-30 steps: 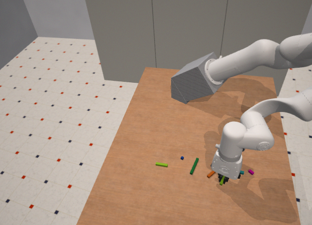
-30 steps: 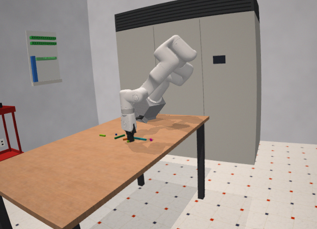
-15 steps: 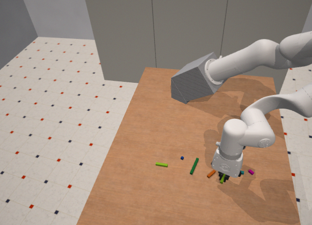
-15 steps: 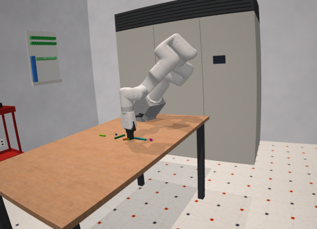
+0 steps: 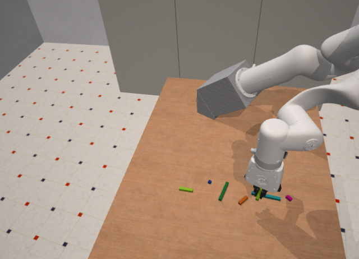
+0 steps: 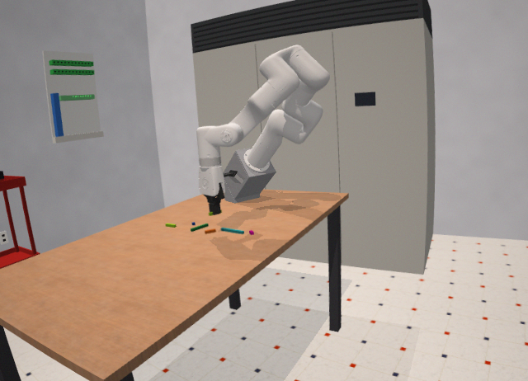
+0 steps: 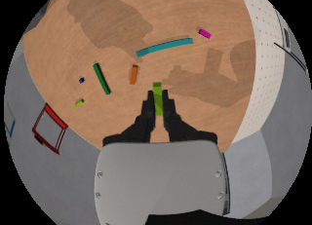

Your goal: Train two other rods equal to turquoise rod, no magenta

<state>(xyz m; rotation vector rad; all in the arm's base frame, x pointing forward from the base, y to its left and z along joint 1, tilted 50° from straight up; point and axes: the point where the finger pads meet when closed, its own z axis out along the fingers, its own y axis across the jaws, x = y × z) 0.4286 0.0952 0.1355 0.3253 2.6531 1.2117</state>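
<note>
The small blue rod lies 40 mm behind my hand, 180 mm to the right of it and 100 mm below it. Round my hand: turquoise rod (50 mm behind, 20 mm to the left, 100 mm below); orange rod (10 mm behind, 50 mm to the right, 100 mm below); magenta rod (70 mm behind, 100 mm to the left, 100 mm below).
</note>
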